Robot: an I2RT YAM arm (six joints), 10 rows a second.
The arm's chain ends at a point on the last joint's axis. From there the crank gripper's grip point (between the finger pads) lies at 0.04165 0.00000 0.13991 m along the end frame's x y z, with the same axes.
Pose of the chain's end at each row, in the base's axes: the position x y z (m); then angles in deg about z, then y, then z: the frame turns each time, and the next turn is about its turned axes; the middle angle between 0 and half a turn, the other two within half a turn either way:
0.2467 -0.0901 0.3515 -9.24 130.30 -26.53
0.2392 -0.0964 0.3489 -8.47 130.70 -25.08
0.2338 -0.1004 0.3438 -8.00 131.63 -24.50
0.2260 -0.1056 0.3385 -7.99 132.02 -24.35
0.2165 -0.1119 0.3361 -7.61 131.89 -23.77
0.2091 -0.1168 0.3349 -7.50 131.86 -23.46
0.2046 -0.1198 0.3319 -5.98 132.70 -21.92
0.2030 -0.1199 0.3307 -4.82 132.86 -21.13
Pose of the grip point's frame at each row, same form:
0.3252 -0.1217 0.2326 -9.24 130.30 -26.53
0.3172 -0.1259 0.2291 -8.47 130.70 -25.08
0.3100 -0.1286 0.2225 -8.00 131.63 -24.50
0.3014 -0.1335 0.2167 -7.99 132.02 -24.35
0.2923 -0.1390 0.2143 -7.61 131.89 -23.77
0.2850 -0.1435 0.2131 -7.50 131.86 -23.46
0.2792 -0.1432 0.2086 -5.98 132.70 -21.92
0.2776 -0.1413 0.2071 -4.82 132.86 -21.13

